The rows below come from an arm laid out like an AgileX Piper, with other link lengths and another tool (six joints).
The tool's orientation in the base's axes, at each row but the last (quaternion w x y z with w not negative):
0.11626, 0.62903, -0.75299, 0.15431
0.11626, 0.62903, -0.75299, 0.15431
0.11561, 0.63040, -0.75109, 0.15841
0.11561, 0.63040, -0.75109, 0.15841
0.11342, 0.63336, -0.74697, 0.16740
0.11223, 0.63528, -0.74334, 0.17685
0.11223, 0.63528, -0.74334, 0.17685
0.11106, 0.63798, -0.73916, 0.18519
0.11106, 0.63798, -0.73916, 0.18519
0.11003, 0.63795, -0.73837, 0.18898
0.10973, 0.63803, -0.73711, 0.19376
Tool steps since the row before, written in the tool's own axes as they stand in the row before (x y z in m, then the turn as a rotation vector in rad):
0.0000, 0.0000, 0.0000, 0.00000, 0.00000, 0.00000
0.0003, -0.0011, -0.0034, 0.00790, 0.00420, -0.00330
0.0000, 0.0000, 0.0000, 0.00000, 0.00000, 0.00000
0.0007, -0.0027, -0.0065, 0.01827, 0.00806, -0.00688
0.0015, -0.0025, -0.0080, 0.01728, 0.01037, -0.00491
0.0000, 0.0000, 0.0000, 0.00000, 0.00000, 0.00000
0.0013, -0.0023, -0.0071, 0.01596, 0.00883, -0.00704
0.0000, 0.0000, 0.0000, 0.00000, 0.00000, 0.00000
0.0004, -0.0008, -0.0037, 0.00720, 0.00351, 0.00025
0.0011, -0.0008, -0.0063, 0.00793, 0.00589, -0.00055
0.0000, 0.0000, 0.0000, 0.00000, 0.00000, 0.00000
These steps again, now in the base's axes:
0.0000, 0.0000, 0.0000, 0.00000, 0.00000, 0.00000
0.0010, 0.0008, 0.0034, -0.00563, -0.00527, 0.00561
0.0000, 0.0000, 0.0000, 0.00000, 0.00000, 0.00000
0.0024, 0.0014, 0.0065, -0.01137, -0.01274, 0.01243
0.0019, 0.0014, 0.0082, -0.01339, -0.01229, 0.01000
0.0000, 0.0000, 0.0000, 0.00000, 0.00000, 0.00000
0.0016, 0.0014, 0.0073, -0.01177, -0.01043, 0.01161
0.0000, 0.0000, 0.0000, 0.00000, 0.00000, 0.00000
0.0005, 0.0011, 0.0036, -0.00460, -0.00619, 0.00219
0.0001, 0.0016, 0.0063, -0.00712, -0.00624, 0.00288
0.0000, 0.0000, 0.0000, 0.00000, 0.00000, 0.00000

